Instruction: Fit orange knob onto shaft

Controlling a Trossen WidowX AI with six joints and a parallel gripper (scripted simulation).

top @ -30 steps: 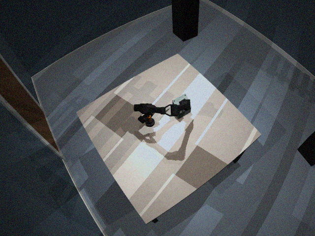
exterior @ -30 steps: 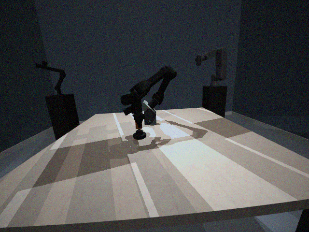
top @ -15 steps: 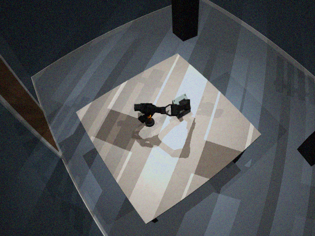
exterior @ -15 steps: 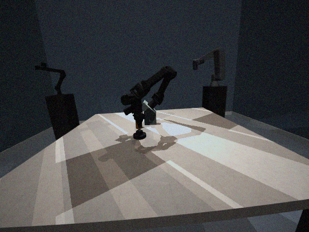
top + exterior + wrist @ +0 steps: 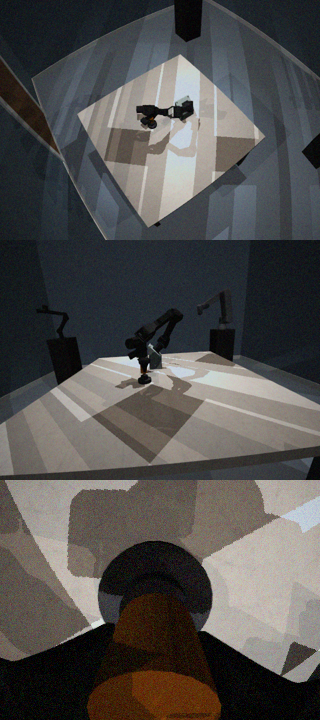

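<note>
Now: the orange knob 30 mm above my gripper tip. The rest, counted from my gripper tip: round pedestal 40 mm below.
</note>
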